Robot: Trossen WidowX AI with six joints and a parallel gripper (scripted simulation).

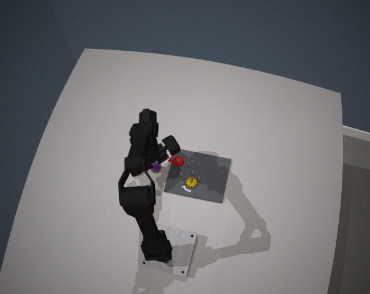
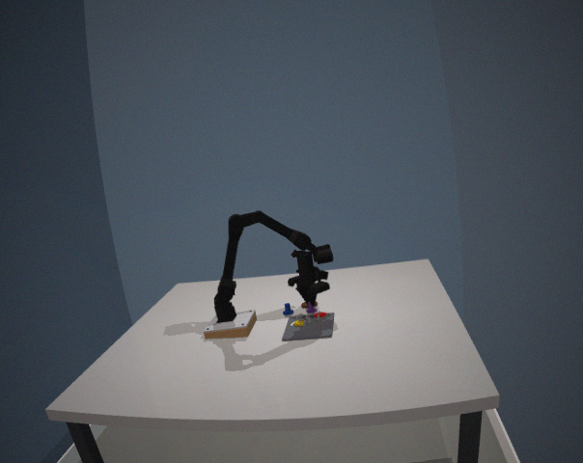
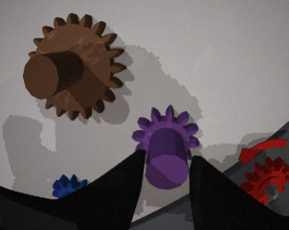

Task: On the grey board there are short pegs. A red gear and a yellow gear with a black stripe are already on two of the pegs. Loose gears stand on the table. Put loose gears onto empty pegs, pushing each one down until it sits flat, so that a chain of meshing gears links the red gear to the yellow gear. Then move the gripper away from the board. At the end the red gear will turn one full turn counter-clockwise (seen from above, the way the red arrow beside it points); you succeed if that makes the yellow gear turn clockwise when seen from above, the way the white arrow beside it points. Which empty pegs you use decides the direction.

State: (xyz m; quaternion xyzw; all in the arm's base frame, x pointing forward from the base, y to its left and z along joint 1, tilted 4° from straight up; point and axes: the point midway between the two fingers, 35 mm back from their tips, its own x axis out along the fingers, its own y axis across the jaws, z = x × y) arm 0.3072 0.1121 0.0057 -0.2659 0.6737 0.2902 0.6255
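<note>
My gripper tip is 40 mm short of the red gear, 70 mm to the left of it and 10 mm above it. From my gripper tip the other things lie so: brown gear 20 mm behind, 70 mm to the left, 10 mm below; then purple gear 10 mm below; then red arrow 50 mm ahead, 50 mm to the right, 20 mm below.
</note>
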